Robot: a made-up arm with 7 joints. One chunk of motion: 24 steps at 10 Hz.
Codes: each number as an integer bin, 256 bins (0 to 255) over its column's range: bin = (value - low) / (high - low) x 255, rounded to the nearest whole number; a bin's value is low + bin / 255 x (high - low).
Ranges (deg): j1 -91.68..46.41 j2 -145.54..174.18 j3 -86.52..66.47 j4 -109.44..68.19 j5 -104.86..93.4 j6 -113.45..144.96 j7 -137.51..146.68
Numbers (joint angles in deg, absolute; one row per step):
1: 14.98 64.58 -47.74 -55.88 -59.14 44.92 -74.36
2: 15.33 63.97 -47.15 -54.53 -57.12 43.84 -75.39
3: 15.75 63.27 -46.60 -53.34 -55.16 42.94 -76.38
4: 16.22 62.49 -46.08 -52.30 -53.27 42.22 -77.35
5: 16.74 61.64 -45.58 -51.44 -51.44 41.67 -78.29
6: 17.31 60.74 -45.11 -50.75 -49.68 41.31 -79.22
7: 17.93 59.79 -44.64 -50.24 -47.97 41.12 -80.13
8: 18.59 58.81 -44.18 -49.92 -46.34 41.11 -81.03
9: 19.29 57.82 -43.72 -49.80 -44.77 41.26 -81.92
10: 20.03 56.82 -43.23 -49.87 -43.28 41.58 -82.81
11: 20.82 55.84 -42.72 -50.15 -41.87 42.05 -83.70
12: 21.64 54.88 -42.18 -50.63 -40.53 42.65 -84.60
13: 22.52 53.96 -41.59 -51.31 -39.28 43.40 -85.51
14: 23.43 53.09 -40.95 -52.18 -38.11 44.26 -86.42
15: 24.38 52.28 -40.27 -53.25 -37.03 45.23 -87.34
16: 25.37 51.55 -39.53 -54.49 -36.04 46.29 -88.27
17: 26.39 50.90 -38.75 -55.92 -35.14 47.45 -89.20
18: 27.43 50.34 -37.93 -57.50 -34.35 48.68 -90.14
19: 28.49 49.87 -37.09 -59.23 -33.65 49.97 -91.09
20: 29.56 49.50 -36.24 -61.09 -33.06 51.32 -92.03
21: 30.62 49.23 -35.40 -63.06 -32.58 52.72 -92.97
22: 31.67 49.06 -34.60 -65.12 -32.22 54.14 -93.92
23: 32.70 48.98 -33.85 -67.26 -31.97 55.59 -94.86
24: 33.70 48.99 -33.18 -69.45 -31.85 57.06 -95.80
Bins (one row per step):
1: 197 168 65 77 59 156 57
2: 198 167 66 79 61 155 56
3: 198 167 67 81 64 154 55
4: 199 166 67 82 66 154 54
5: 200 165 68 83 69 153 53
6: 201 165 69 84 71 153 52
7: 202 164 70 85 73 153 51
8: 204 163 71 85 75 153 51
9: 205 162 71 86 77 153 50
10: 206 161 72 86 79 153 49
11: 208 161 73 85 81 153 48
12: 209 160 74 84 83 154 47
13: 211 159 75 83 84 155 47
14: 213 158 76 82 86 156 46
15: 214 158 77 81 87 157 45
16: 216 157 78 79 89 158 44
17: 218 157 80 77 90 159 43
18: 220 156 81 75 91 160 43
19: 222 156 82 72 92 161 42
20: 224 156 84 69 92 163 41
21: 226 155 85 67 93 164 40
22: 228 155 87 64 93 165 39
23: 230 155 88 61 94 167 38
24: 232 155 89 57 94 168 37

